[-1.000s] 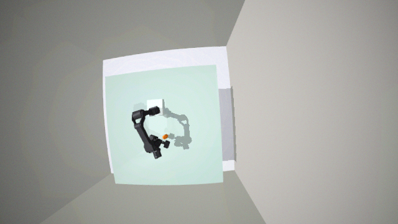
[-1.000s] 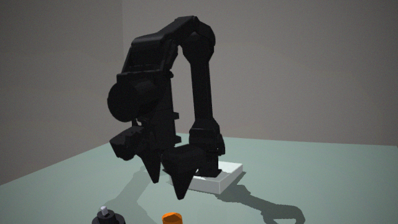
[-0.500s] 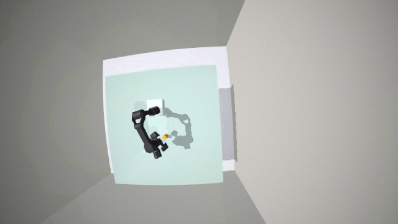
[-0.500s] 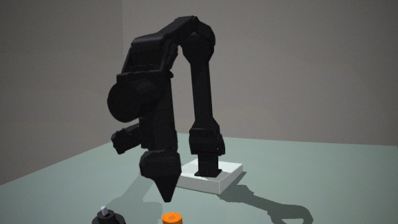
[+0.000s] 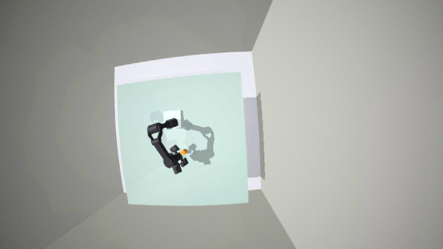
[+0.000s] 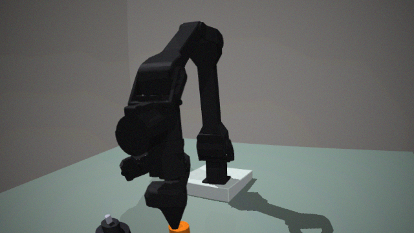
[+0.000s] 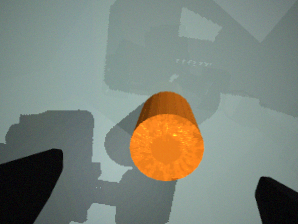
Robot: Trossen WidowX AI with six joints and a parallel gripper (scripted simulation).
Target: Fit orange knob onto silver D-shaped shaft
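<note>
My gripper tip is now 40 mm above the orange knob. From my gripper tip the other things lie so: dark round pedestal 160 mm to the right, 50 mm below, 20 mm ahead.
</note>
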